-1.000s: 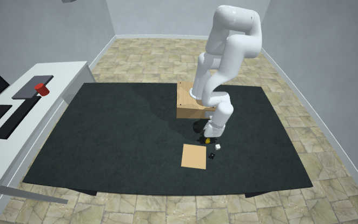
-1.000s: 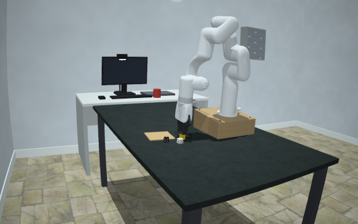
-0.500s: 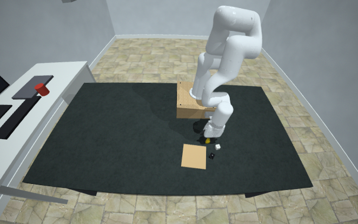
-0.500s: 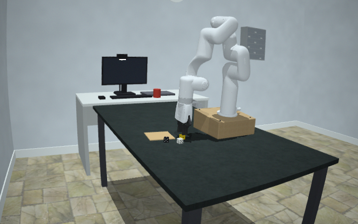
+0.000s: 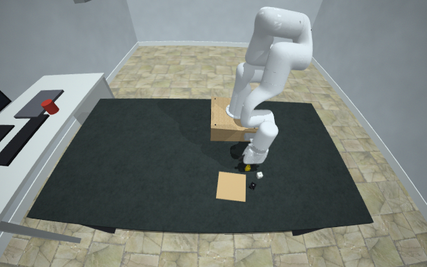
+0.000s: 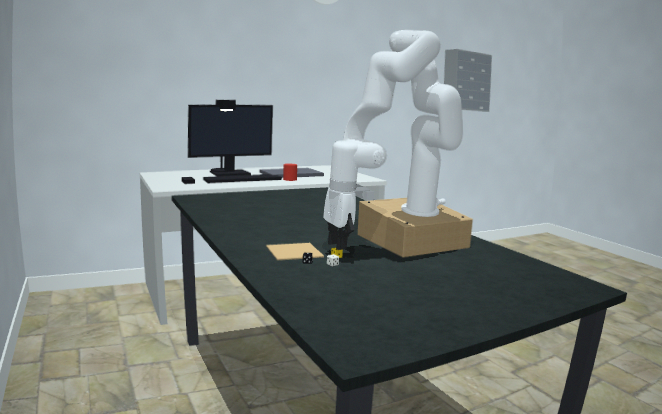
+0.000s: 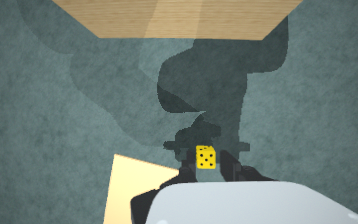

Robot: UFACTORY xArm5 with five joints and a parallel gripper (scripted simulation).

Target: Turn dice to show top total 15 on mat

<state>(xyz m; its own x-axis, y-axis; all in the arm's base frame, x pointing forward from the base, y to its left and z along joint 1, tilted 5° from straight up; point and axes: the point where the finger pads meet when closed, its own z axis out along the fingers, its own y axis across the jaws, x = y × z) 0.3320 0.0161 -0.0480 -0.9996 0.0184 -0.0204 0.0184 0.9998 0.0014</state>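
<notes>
Now: the yellow die 4 cm below my hand. From my hand the other things lie so: black die: 10 cm ahead, 4 cm below; tan mat: 10 cm to the right, 9 cm ahead, 5 cm below; white die: 5 cm to the left, 5 cm ahead, 4 cm below.
</notes>
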